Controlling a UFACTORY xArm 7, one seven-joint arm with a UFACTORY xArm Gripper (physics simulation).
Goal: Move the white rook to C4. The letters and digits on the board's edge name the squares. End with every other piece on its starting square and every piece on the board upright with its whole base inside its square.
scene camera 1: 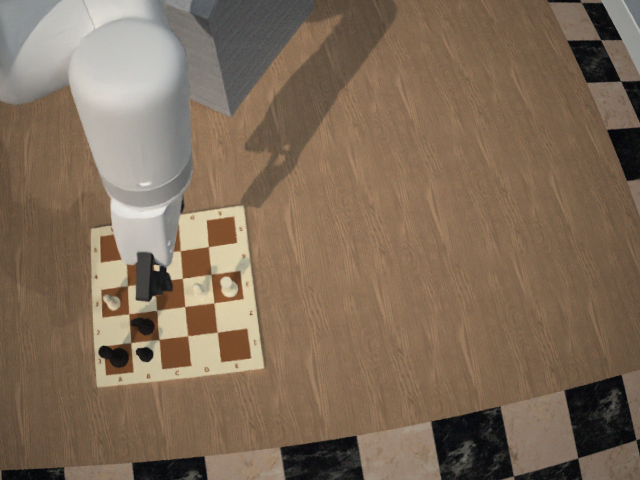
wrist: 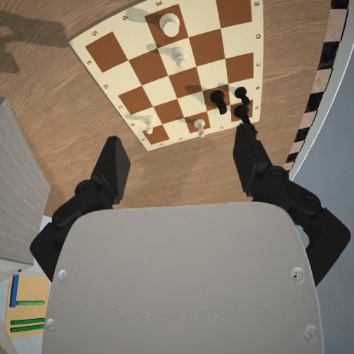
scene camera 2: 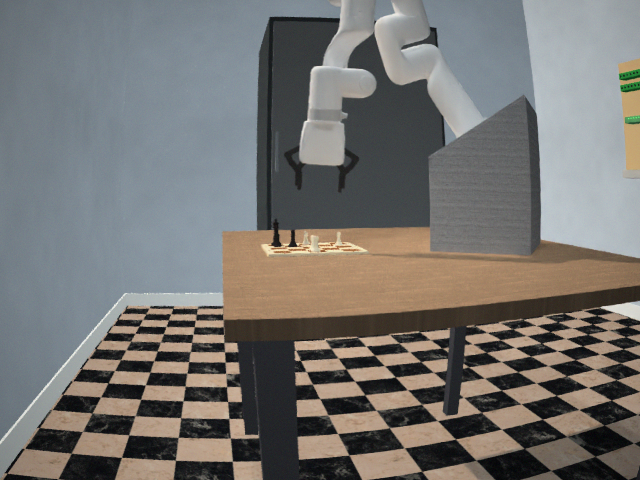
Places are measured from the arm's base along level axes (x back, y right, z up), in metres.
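Pixels of known places: gripper, fingertip midpoint: (scene camera 2: 319, 190); arm's base, origin of the base link: (scene camera 2: 478, 140).
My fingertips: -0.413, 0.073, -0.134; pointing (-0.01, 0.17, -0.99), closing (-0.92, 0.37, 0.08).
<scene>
Ahead of a thing's pixels: the offset from my fingertips to its middle, as dx, dy, dz. "pt": to the spot under its first point.
The white rook @(-0.029, -0.047, -0.115) (scene camera 1: 228, 286) (scene camera 2: 314, 243) (wrist: 170, 25) stands upright on E3 of the chessboard @(pt -0.122, -0.052, -0.132) (scene camera 1: 256, 356) (scene camera 2: 267, 252) (wrist: 73, 43). C4 is a cream square without a piece in the wrist view; the arm partly covers it in scene camera 1. My gripper (scene camera 2: 319, 190) (wrist: 178, 143) is open and empty, high above the board. In the wrist view the rook lies beyond the fingertips, near the top. In scene camera 1 the hand covers part of the board's rows 4 and 5.
White pawns stand on D3 @(-0.020, -0.010, -0.116) (scene camera 1: 197, 289) (wrist: 179, 56), A3 @(+0.004, +0.106, -0.116) (scene camera 1: 111, 301) (wrist: 199, 127) and B5 (wrist: 148, 124). Black pieces stand on A1 @(-0.068, +0.118, -0.100) (scene camera 1: 118, 357), B1 @(-0.075, +0.082, -0.116) (scene camera 1: 145, 353) and B2 @(-0.041, +0.072, -0.112) (scene camera 1: 145, 325). A grey block (scene camera 1: 248, 46) (scene camera 2: 480, 201) stands beyond the board.
</scene>
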